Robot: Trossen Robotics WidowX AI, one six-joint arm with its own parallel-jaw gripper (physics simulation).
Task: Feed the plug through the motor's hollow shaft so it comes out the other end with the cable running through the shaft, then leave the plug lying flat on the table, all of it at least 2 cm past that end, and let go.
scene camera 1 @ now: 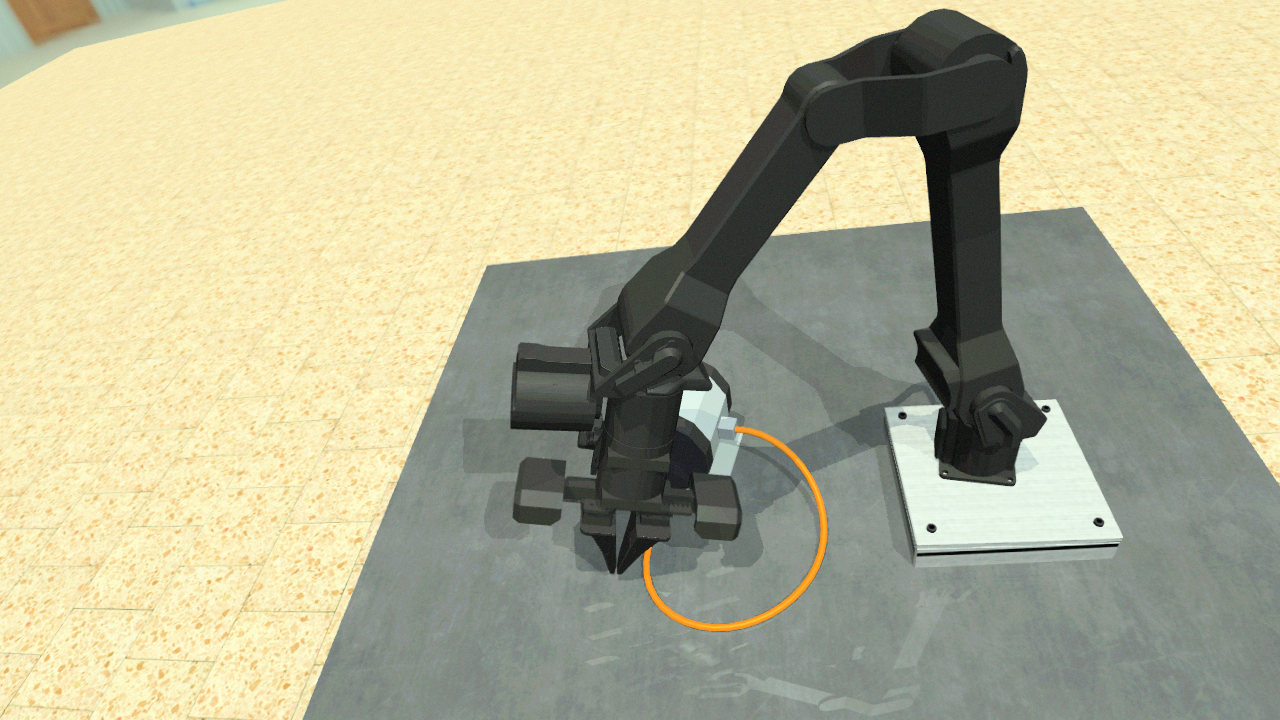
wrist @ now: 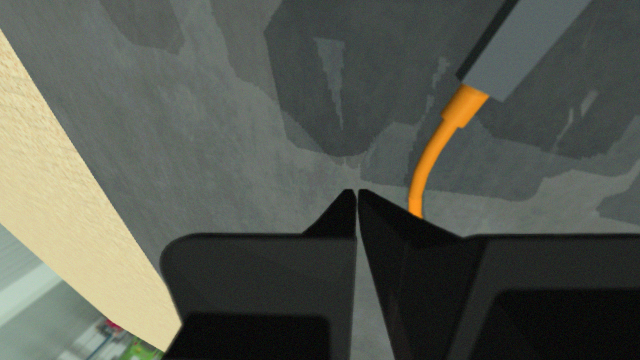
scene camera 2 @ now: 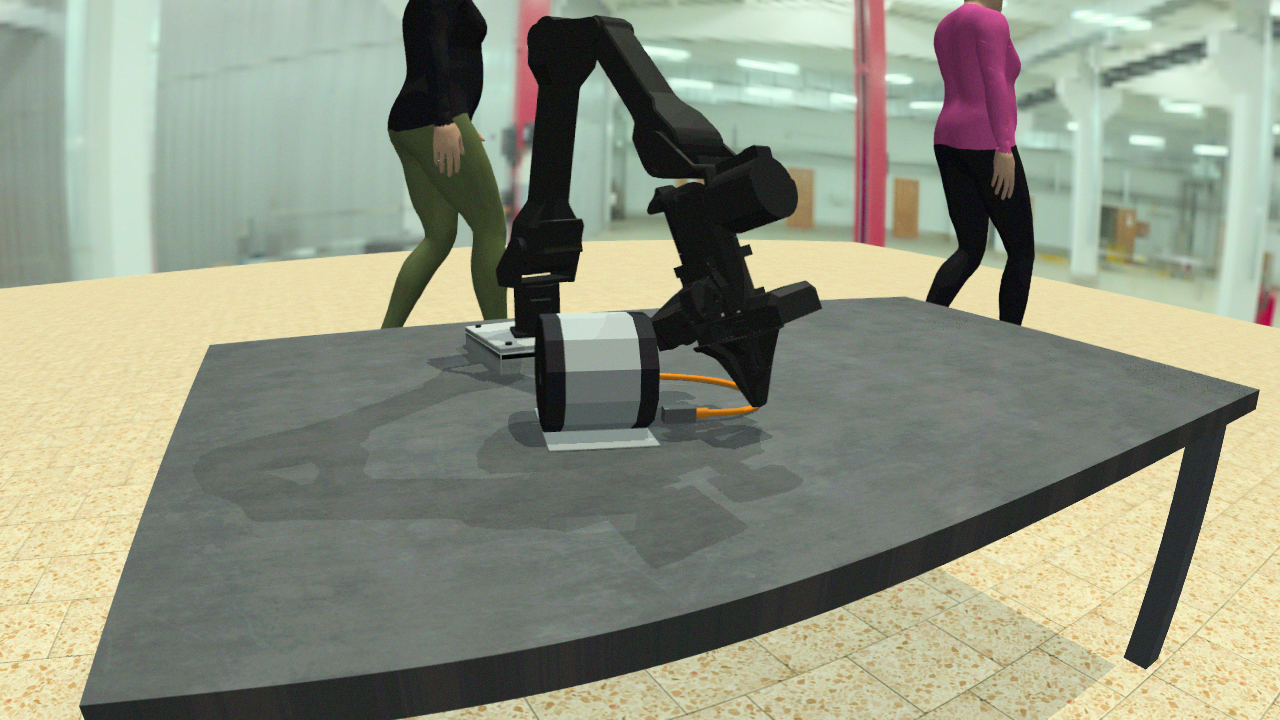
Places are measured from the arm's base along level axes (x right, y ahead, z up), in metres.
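Pixels of known places: gripper, between the fingertips: [scene camera 1: 615,570] [wrist: 354,198] [scene camera 2: 759,406]; arm's base, origin of its link: [scene camera 1: 975,456].
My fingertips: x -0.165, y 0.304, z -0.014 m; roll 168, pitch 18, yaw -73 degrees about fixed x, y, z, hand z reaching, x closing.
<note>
For each thing: its top centre in the pictures, then the offset to it from my fingertips. Level surfaces: height alone.
- motor, centre of its top: [scene camera 2: 593,314] [scene camera 1: 666,385] dx +0.154, dy -0.020, dz +0.086 m
- grey plug, centre of its top: [wrist: 523,39] [scene camera 2: 679,406] dx +0.073, dy -0.021, dz -0.002 m
- grey table, height of its surface: dz -0.016 m
The motor [scene camera 1: 707,407] [scene camera 2: 602,376] is a pale drum with dark end faces on a light foot; the arm hides part of it in scene camera 1. The grey plug [scene camera 2: 678,414] [wrist: 525,45] lies low beside the motor's right end in scene camera 2, outside the shaft; the arm hides it in scene camera 1. The orange cable [scene camera 1: 824,519] [scene camera 2: 725,412] [wrist: 426,167] loops from a small block on the motor's side round to the plug. My gripper [scene camera 1: 616,571] [scene camera 2: 758,405] [wrist: 354,198] is shut and empty, pointing down near the table. The cable passes beside and behind one finger.
The arm's pale base plate [scene camera 1: 1011,519] [scene camera 2: 487,342] stands on the grey table [scene camera 1: 1029,626] [scene camera 2: 358,582] [wrist: 165,160], to the right of the cable loop in scene camera 1. The table's edge shows at the left in the wrist view. Two people stand behind the table in scene camera 2.
</note>
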